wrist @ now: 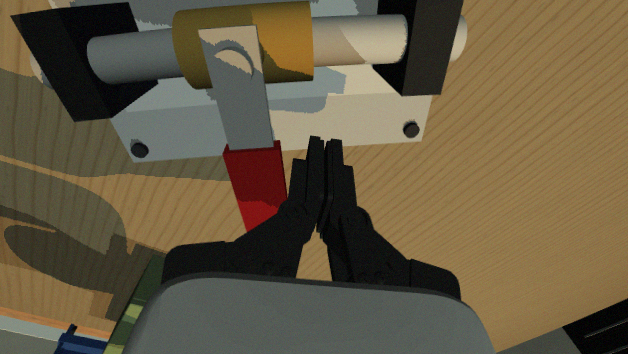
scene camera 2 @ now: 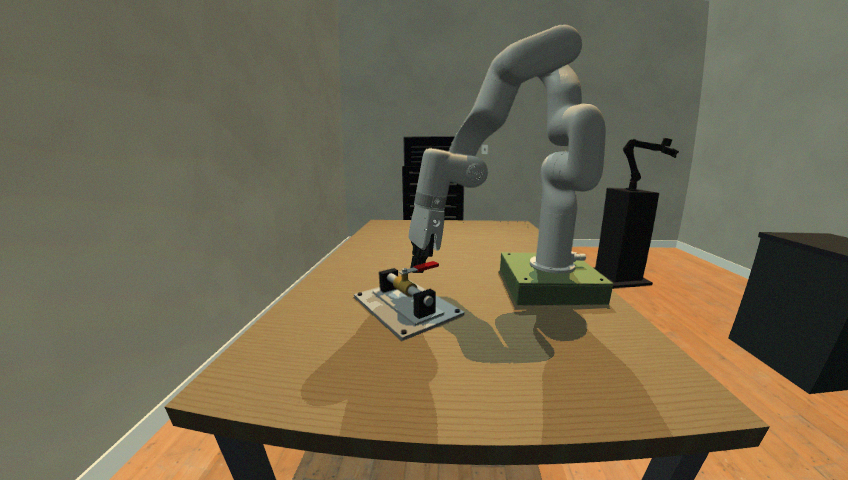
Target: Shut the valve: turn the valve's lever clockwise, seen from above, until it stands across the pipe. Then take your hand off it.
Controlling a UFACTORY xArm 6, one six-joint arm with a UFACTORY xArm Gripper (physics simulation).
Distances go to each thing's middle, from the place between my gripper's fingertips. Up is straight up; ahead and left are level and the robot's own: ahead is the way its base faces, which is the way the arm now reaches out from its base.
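I have my gripper 20 mm below the valve lever (wrist: 254, 162), 10 mm beyond it and 30 mm to the right of it. Going by their middles, the valve lever is the nearest to my gripper of the things named here. The pale base plate (scene camera 2: 400, 326) is 60 mm below my hand, 30 mm ahead of it and 50 mm to the left of it.
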